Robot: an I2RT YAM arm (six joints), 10 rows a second.
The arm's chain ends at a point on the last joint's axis. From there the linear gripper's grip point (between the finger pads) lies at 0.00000 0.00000 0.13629 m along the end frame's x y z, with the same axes.
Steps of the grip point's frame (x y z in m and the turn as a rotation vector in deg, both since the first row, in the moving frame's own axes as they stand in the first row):
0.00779, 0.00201, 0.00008, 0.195, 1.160, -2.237
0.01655, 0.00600, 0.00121, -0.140, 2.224, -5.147
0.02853, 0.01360, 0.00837, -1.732, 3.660, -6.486
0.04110, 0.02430, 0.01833, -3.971, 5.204, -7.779
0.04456, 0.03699, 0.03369, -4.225, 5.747, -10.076
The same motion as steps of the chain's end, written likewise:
0.00504, 0.00253, 0.00011, 0.195, 1.160, -2.237
0.01125, 0.00590, 0.00131, -0.140, 2.224, -5.147
0.01962, 0.00998, 0.00871, -1.732, 3.660, -6.486
0.02815, 0.01574, 0.01922, -3.971, 5.204, -7.779
0.03011, 0.02821, 0.03474, -4.225, 5.747, -10.076

